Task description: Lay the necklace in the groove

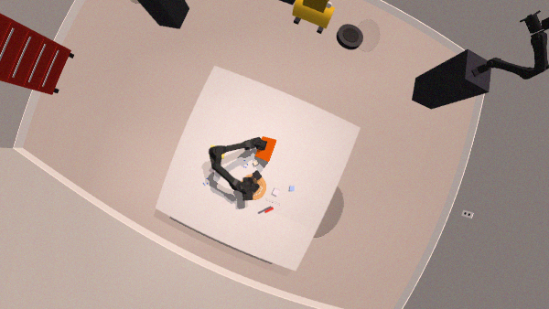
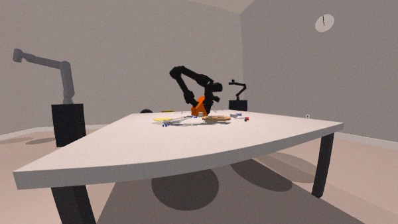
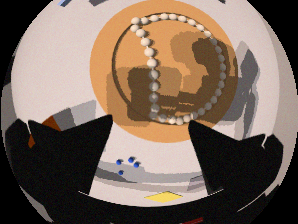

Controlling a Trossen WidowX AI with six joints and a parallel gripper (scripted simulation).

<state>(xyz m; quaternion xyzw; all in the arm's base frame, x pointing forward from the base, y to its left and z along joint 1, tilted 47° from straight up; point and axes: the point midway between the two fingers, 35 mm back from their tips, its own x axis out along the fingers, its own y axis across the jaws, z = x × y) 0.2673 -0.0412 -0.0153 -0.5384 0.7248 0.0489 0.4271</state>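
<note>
Right now my gripper tip is 5 cm short of the round tan bead board, 3 cm to the right of it and 2 cm above it. Also, from my gripper tip: tool: 19 cm ahead, 19 cm to the left, 3 cm below; then white square: 3 cm ahead, 21 cm to the left, 2 cm below; then pale blue cube: 3 cm behind, 32 cm to the left, 2 cm below.
</note>
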